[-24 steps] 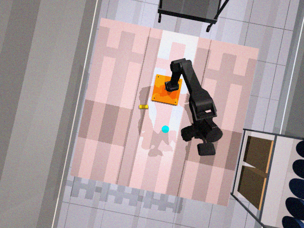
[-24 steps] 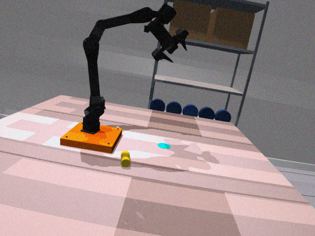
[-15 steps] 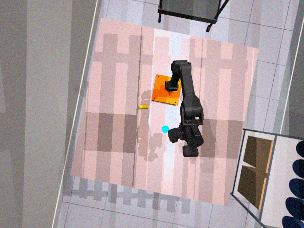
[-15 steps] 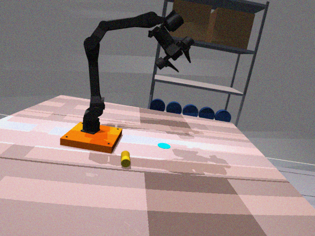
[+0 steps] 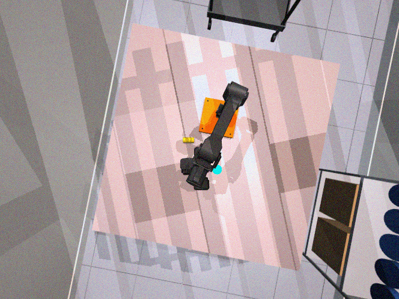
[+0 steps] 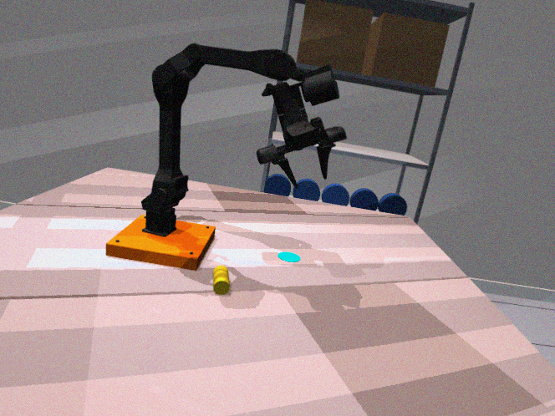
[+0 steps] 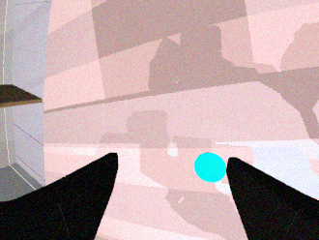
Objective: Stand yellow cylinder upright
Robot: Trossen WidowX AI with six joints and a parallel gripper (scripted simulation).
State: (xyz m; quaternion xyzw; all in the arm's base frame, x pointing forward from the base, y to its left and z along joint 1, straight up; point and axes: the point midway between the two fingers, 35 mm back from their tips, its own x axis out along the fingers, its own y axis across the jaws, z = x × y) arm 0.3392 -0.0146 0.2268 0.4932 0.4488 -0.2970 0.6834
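Now: gripper tip 14 cm past the yellow cylinder, 12 cm to the left of it and 21 cm above it. Also, from my gripper tip: cyan circle: 3 cm behind, 11 cm to the left, 23 cm below.
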